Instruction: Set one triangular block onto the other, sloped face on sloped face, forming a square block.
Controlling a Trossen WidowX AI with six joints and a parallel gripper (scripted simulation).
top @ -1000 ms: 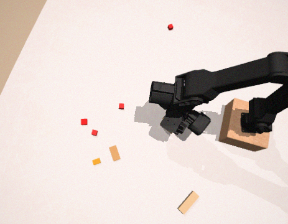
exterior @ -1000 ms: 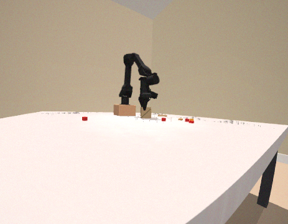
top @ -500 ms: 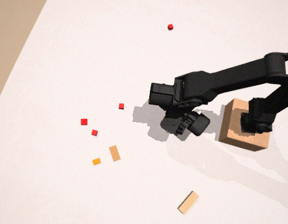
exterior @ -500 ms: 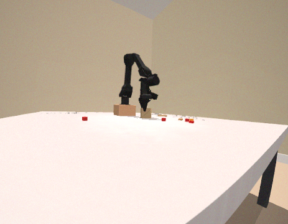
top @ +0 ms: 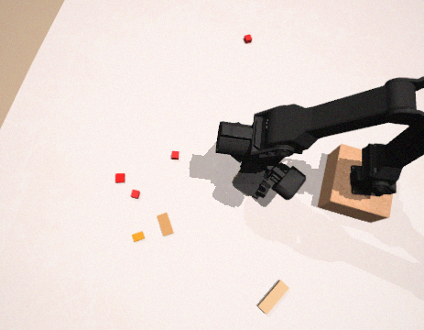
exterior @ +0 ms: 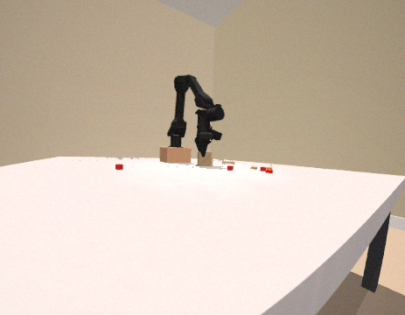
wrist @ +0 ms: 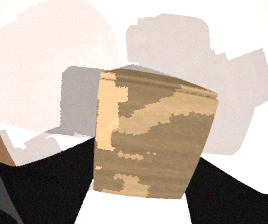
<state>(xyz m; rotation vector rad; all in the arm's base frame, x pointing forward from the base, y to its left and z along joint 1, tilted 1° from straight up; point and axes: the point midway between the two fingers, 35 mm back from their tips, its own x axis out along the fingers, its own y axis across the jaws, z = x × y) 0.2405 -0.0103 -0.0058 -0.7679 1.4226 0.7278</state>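
Now: gripper tip 10 mm below the triangular block. Round my gripper tip: orange chip 240 mm ahead, 170 mm to the left, 40 mm below; pale plank 60 mm behind, 270 mm to the left, 30 mm below.
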